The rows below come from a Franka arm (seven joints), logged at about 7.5 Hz.
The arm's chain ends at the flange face. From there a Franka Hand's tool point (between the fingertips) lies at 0.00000 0.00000 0.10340 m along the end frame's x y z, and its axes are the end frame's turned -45 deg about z.
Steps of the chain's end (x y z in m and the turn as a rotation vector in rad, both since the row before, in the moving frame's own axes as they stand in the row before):
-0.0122, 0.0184, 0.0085, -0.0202, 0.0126, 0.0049
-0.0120, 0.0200, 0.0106, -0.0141, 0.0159, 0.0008
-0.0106, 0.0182, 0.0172, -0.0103, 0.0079, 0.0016
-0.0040, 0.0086, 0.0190, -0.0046, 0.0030, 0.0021
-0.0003, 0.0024, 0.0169, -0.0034, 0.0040, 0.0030
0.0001, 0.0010, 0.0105, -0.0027, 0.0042, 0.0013
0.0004, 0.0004, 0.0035, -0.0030, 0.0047, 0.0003
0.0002, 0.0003, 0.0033, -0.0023, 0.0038, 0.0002
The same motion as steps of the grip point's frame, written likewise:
-0.0222, 0.0068, 0.0085, -0.0232, -0.0054, 0.0049
-0.0225, 0.0079, 0.0106, -0.0212, 0.0013, 0.0008
-0.0205, 0.0067, 0.0172, -0.0129, -0.0017, 0.0016
-0.0090, 0.0038, 0.0190, -0.0054, -0.0011, 0.0021
-0.0019, 0.0020, 0.0169, -0.0052, 0.0004, 0.0030
-0.0005, 0.0013, 0.0105, -0.0049, 0.0011, 0.0013
0.0001, 0.0011, 0.0035, -0.0054, 0.0012, 0.0003
0.0000, 0.0008, 0.0033, -0.0043, 0.0011, 0.0002

